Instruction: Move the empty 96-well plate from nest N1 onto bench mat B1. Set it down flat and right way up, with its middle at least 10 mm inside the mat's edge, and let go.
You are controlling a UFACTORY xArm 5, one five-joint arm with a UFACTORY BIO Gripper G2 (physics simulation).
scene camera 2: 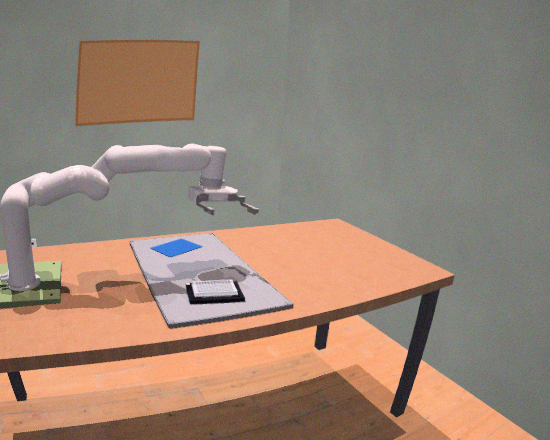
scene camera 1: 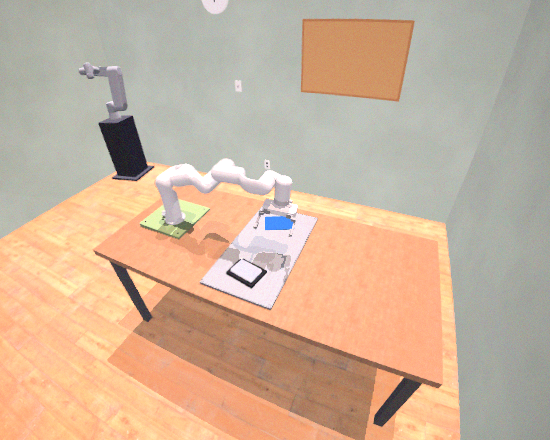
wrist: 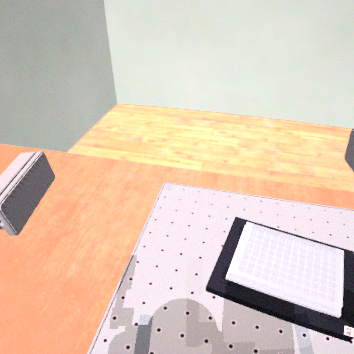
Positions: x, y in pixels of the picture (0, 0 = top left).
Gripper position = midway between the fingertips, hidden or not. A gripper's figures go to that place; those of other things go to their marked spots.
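There's my gripper (wrist: 190, 152), and it's 13 cm from the lens. I can also see a clear 96-well plate (wrist: 304, 272), and that plate is 34 cm from the lens.
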